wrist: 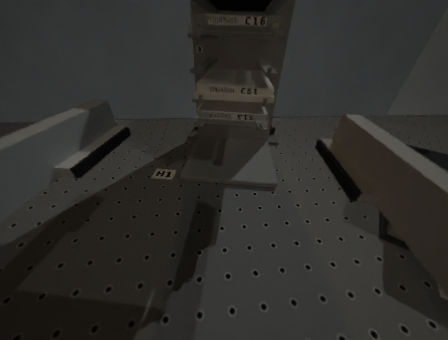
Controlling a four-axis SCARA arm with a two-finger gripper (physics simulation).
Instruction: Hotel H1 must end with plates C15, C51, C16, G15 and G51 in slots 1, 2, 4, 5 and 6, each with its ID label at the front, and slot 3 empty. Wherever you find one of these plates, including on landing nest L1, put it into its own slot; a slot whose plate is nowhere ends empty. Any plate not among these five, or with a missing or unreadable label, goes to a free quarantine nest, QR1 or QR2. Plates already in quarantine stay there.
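Frame: origin at the arm's base, x back, y right, z up, level; centimetres.
Seen in the pictures: gripper, between the fingertips: (pixel 221 124).
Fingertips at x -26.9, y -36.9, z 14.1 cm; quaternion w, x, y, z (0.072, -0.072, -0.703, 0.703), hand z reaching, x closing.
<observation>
Offsets run from my fingertips to a thing's top centre. "spot": to the spot under its first point. Level surfaces: height alone.
Hotel H1 @(spot: dz +2.4, dx -4.7, dy -22.1 cm) (pixel 237 52) stands upright ahead in the wrist view, its top cut off by the frame and a dark shape. A clear plate labelled C16 @(dz +5.8, dx -3.5, dy -15.7 cm) (pixel 235 26) sits above the level tagged 3, which holds no plate. Below that level sits a cream-edged plate labelled C51 @(dz +0.2, dx -3.6, dy -15.7 cm) (pixel 232 92), and under it a clear plate labelled C15 @(dz -2.7, dx -3.5, dy -15.7 cm) (pixel 231 117), in the lowest slot. All three labels face the front. My gripper (pixel 221 124) is open and empty, its fingers wide apart in front of the hotel. C16, G15, G51, L1, QR1 and QR2: only C16 can be identified here.
The hotel's pale base plate @(spot: dz -12.1, dx -3.3, dy -12.1 cm) (pixel 232 167) lies on the perforated deck @(dz -12.8 cm) (pixel 300 260), with an H1 tag @(dz -12.8, dx +7.2, dy -12.3 cm) (pixel 163 174) to its left. Part of a dark frame @(spot: dz -12.3, dx -18.4, dy +1.2 cm) (pixel 391 235) shows at the right, partly behind the right finger. Shadows cross the deck.
</observation>
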